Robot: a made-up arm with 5 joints.
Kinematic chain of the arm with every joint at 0, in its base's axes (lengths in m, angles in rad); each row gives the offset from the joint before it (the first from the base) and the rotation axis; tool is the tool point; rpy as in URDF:
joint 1: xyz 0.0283 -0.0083 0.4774 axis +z
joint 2: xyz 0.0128 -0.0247 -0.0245 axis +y
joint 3: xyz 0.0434 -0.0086 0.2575 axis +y
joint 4: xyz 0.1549 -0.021 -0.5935 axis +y
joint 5: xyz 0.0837 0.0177 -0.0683 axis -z
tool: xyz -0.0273 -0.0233 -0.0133 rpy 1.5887 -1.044 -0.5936
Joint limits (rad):
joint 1: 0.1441..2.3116
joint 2: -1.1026..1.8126
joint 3: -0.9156..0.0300
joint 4: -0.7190..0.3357
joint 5: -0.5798..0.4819
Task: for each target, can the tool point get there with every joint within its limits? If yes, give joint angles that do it. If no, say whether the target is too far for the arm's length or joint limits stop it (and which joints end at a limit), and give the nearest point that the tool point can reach.
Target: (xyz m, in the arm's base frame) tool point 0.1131 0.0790 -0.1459
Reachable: yes | joints 1.3722 1.1790 -0.5522 -0.5633 -0.2481
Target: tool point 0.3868 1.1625 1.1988
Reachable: no: too far | nearest point 0.2121 0.5919 0.8314 | short by 0.701 m
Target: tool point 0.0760 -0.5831 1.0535
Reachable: no: joint limits stop it (at a limit: joint 1, joint 2, joint 3, joint 4, joint 5) | nearest point 0.2712 -0.0449 1.1082 | short by 0.575 m
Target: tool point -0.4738 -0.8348 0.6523
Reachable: no: joint limits stop it (at a limit: joint 2, joint 3, joint 4, joint 5) | nearest point -0.2185 -0.4145 0.3454 | short by 0.580 m
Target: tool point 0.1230 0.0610 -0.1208
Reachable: yes | joints 1.0543 1.0670 -0.4748 -0.6021 0.3791
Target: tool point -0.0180 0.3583 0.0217
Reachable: yes | joints 1.8496 0.2782 -0.3359 0.0908 0.1223
